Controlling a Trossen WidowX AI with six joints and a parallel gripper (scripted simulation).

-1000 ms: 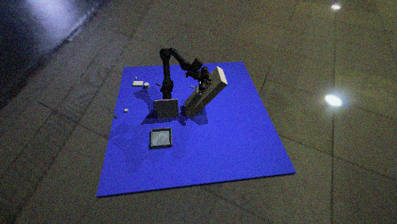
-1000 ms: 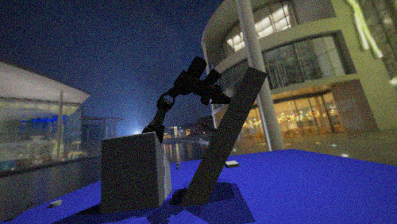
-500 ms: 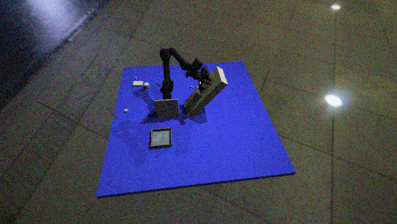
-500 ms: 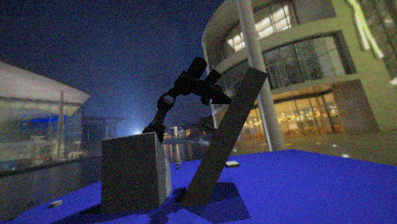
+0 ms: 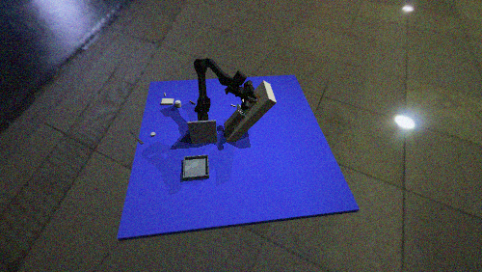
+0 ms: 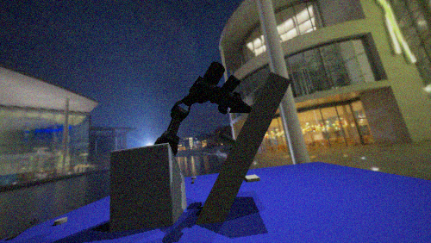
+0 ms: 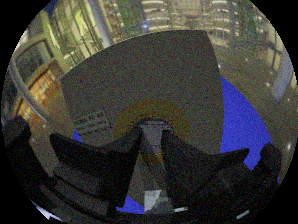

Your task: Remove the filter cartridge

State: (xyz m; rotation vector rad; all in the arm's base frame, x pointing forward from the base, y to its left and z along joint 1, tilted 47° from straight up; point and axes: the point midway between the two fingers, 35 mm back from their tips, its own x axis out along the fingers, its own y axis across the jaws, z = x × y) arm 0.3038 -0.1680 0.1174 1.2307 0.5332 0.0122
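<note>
The tray is 430 mm behind my gripper tip, 270 mm below it and 240 mm to the right of it. From my gripper tip the other things lie so: round filter cartridge: 10 mm below, 10 mm ahead.
</note>
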